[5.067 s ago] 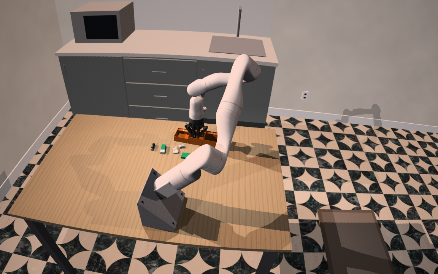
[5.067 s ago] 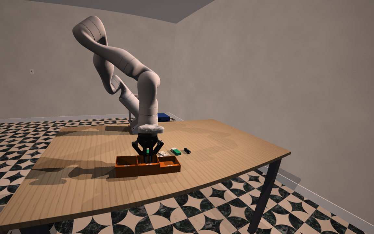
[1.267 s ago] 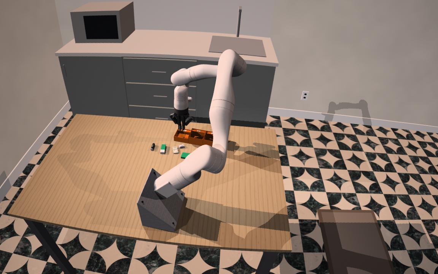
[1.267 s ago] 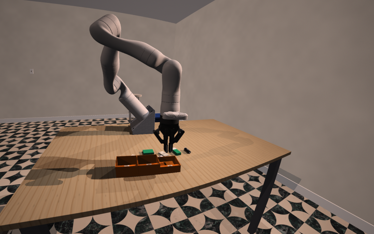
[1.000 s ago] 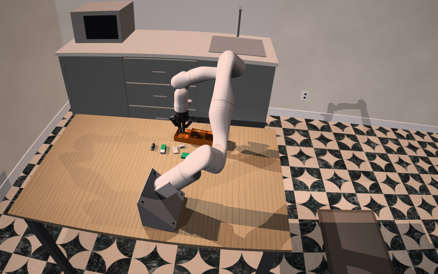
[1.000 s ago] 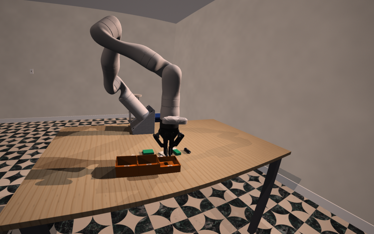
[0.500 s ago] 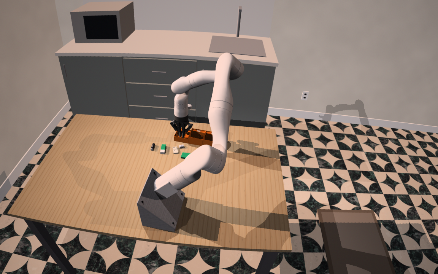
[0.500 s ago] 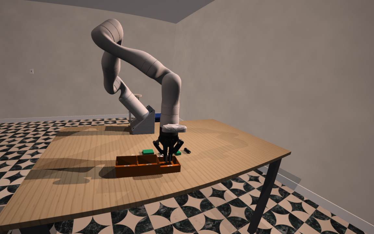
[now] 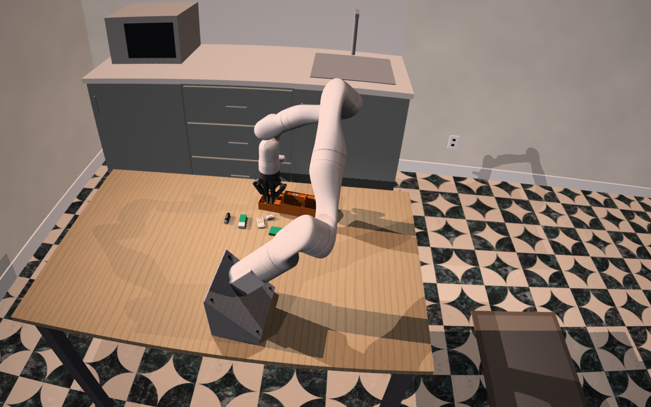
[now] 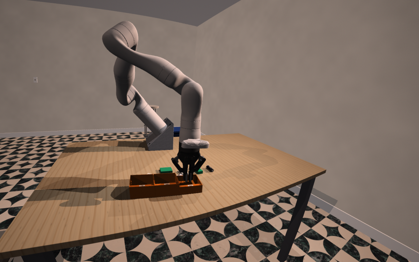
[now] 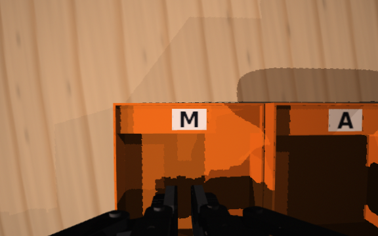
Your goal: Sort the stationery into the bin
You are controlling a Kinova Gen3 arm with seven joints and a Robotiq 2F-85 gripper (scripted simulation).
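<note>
The green-and-white eraser lies 120 mm behind my hand, 80 mm to the left of it and 30 mm below it. From my hand the other things lie so: orange three-compartment bin (10 mm ahead, 90 mm to the right, 10 mm below); white pencil sharpener (60 mm behind, 20 mm to the right, 30 mm below); green block (130 mm behind, 60 mm to the right, 30 mm below).
</note>
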